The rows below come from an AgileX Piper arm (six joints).
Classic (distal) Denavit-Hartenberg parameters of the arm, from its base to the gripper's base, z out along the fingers. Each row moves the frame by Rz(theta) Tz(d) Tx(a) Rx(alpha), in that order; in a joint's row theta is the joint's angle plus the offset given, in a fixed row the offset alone. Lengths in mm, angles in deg.
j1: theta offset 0; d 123; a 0; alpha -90
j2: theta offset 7.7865; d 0; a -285; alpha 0
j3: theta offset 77.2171; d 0; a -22; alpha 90
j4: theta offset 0; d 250.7; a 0; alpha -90
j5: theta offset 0; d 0; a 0; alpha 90
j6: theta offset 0; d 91; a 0; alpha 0
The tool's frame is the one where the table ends.
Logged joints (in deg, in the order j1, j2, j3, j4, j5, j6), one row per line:
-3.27, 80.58, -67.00, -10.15, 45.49, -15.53
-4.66, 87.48, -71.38, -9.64, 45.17, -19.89
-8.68, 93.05, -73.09, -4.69, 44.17, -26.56
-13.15, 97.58, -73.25, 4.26, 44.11, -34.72
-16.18, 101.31, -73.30, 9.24, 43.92, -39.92
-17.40, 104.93, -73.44, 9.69, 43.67, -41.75
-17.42, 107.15, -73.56, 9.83, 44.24, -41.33
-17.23, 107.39, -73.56, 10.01, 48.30, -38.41
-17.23, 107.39, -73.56, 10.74, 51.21, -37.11
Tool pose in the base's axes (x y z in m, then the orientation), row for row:
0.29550, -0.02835, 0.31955, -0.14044, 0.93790, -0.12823, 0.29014
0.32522, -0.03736, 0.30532, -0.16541, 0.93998, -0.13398, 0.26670
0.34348, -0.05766, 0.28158, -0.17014, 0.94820, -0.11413, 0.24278
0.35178, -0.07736, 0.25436, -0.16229, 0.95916, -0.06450, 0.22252
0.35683, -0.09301, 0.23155, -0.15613, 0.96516, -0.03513, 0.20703
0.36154, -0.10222, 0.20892, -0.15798, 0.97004, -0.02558, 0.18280
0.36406, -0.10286, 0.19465, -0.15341, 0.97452, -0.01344, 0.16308
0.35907, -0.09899, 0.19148, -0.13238, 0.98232, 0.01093, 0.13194
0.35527, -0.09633, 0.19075, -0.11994, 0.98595, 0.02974, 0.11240
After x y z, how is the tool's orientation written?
As a quaternion, x y z w.
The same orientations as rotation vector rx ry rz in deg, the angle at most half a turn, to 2 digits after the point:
-21.47, 143.35, -19.60
-25.58, 145.38, -20.72
-26.64, 148.47, -17.87
-25.68, 151.79, -10.21
-24.91, 154.00, -5.61
-25.54, 156.81, -4.14
-25.07, 159.25, -2.20
-22.01, 163.35, 1.82
-20.17, 165.80, 5.00

